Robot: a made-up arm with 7 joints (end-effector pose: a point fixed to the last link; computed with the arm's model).
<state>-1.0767 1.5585 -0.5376 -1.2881 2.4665 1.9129 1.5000</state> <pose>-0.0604 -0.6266 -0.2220 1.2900 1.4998 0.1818</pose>
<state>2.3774 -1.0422 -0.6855 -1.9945 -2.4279 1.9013 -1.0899</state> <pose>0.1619 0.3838 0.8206 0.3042 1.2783 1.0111</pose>
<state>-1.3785 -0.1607 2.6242 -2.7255 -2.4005 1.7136 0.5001</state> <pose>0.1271 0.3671 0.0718 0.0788 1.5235 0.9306</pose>
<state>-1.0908 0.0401 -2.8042 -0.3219 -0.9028 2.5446 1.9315</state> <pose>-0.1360 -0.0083 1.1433 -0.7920 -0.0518 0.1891</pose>
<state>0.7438 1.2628 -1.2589 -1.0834 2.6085 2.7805 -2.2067</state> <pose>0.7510 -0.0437 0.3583 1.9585 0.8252 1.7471</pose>
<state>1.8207 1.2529 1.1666 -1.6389 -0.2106 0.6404 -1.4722</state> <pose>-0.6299 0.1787 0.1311 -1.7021 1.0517 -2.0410</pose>
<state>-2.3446 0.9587 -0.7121 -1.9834 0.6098 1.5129 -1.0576</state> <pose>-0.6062 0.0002 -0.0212 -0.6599 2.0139 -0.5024</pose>
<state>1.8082 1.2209 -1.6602 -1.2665 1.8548 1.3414 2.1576</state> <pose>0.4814 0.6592 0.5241 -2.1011 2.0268 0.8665</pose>
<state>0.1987 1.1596 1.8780 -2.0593 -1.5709 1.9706 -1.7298</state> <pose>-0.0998 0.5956 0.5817 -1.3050 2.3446 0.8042</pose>
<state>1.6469 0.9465 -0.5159 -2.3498 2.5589 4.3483 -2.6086</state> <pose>0.1829 0.3024 0.1311 1.3825 0.8726 -0.2761</pose>
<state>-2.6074 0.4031 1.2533 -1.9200 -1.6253 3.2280 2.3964</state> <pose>0.1677 -0.5444 0.5129 -1.0111 2.3616 -1.6781</pose>
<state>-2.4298 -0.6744 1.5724 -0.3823 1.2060 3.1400 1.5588</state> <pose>0.3802 0.1318 0.9739 -0.6043 0.5582 -1.2984</pose>
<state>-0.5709 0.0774 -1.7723 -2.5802 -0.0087 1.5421 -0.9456</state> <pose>-0.3519 -0.3483 0.1892 -1.5939 1.3925 0.0017</pose>
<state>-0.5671 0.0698 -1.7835 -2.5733 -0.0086 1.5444 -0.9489</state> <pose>-0.3559 -0.3486 0.1915 -1.6009 1.3979 -0.0119</pose>
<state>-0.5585 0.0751 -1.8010 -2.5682 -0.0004 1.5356 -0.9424</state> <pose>-0.3603 -0.3461 0.1941 -1.5844 1.4154 -0.0171</pose>
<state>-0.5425 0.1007 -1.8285 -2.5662 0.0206 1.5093 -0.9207</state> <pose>-0.3650 -0.3393 0.1975 -1.5314 1.4513 -0.0102</pose>
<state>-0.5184 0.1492 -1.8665 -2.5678 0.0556 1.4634 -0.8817</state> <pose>-0.3697 -0.3281 0.2031 -1.4393 1.5062 0.0093</pose>
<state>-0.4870 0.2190 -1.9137 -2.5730 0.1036 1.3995 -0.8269</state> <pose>-0.3733 -0.3139 0.2128 -1.3141 1.5762 0.0371</pose>
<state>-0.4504 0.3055 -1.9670 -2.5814 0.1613 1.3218 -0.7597</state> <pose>-0.3747 -0.2985 0.2276 -1.1678 1.6542 0.0669</pose>
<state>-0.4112 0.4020 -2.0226 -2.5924 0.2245 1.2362 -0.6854</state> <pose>-0.3727 -0.2842 0.2471 -1.0151 1.7321 0.0914</pose>
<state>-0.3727 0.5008 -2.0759 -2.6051 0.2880 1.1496 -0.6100</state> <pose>-0.3671 -0.2725 0.2692 -0.8709 1.8023 0.1067</pose>
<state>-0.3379 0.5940 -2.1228 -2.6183 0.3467 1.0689 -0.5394</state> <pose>-0.3585 -0.2641 0.2911 -0.7467 1.8598 0.1131</pose>
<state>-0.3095 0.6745 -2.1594 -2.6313 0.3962 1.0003 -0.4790</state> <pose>-0.3484 -0.2585 0.3095 -0.6486 1.9021 0.1143</pose>
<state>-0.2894 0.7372 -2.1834 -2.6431 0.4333 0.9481 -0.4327</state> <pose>-0.3389 -0.2551 0.3226 -0.5776 1.9296 0.1150</pose>
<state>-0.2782 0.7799 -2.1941 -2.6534 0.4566 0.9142 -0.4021</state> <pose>-0.3315 -0.2529 0.3296 -0.5305 1.9445 0.1194</pose>
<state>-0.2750 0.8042 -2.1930 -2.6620 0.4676 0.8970 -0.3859</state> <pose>-0.3268 -0.2514 0.3309 -0.5023 1.9496 0.1286</pose>
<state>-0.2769 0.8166 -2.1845 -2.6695 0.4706 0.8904 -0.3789</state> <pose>-0.3240 -0.2502 0.3286 -0.4851 1.9489 0.1413</pose>
